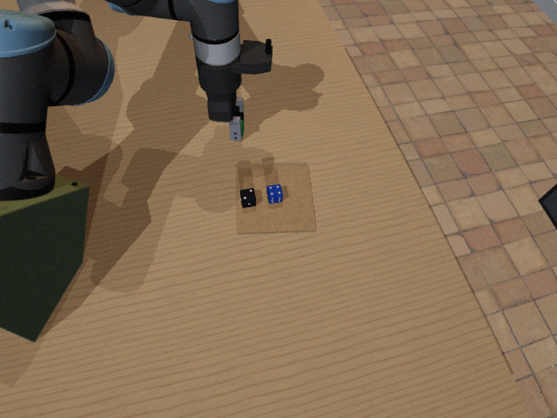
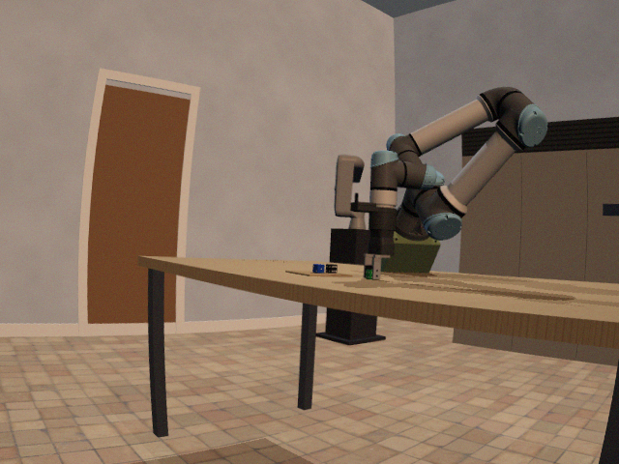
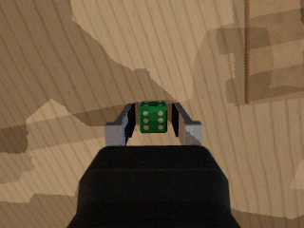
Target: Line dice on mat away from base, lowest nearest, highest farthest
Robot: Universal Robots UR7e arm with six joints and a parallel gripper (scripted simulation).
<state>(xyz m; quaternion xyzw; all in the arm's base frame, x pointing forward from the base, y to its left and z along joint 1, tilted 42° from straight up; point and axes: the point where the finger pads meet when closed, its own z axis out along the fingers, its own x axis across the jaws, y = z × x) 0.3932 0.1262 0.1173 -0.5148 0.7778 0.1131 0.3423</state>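
Right now my hand is 1 cm above the green die. Round my hand: blue die: 4 cm ahead, 17 cm to the right; black die: 1 cm behind, 17 cm to the right; mat: 4 cm ahead, 17 cm to the right, 2 cm below.
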